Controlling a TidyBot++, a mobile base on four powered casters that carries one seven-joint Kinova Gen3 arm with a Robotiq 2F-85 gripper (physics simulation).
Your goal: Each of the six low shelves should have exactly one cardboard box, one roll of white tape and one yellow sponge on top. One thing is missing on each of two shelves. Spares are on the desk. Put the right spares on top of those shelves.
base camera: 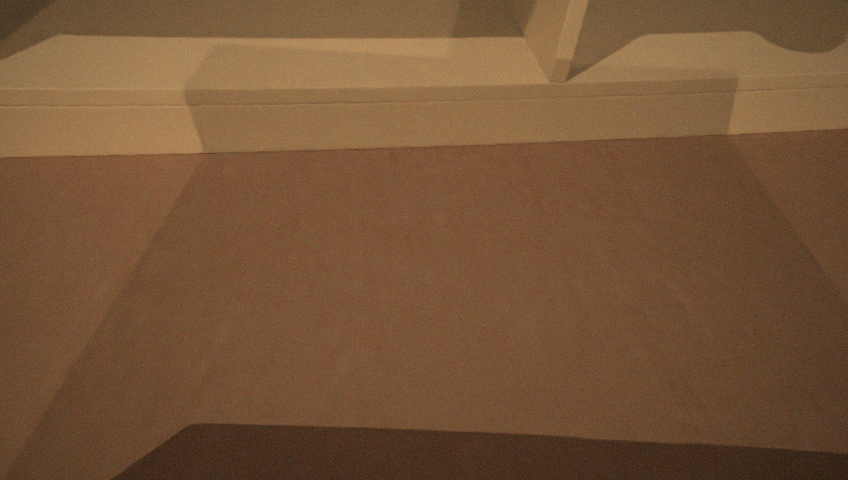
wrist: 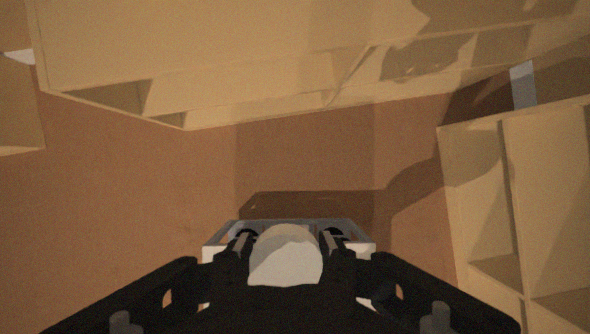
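My gripper (wrist: 286, 245) is shut on the roll of white tape (wrist: 286, 262), which shows as a rounded white shape between the fingers at the bottom middle of the wrist view. The roll is above my base and apart from the shelves. A low light-wood shelf (wrist: 175, 40) (base camera: 357, 124) stands ahead, across the top of both views. Another low shelf (wrist: 450, 200) stands at the right of the wrist view, and part of a third shelf (wrist: 20, 105) shows at the left edge. No cardboard box or sponge can be made out.
My white and grey base (wrist: 362, 247) shows behind the fingers. Brown floor (base camera: 416, 267) (wrist: 140, 200) lies between my base and the shelf ahead. The right shelf's near corner stands close to my front right. Shadows fall over the floor and shelves.
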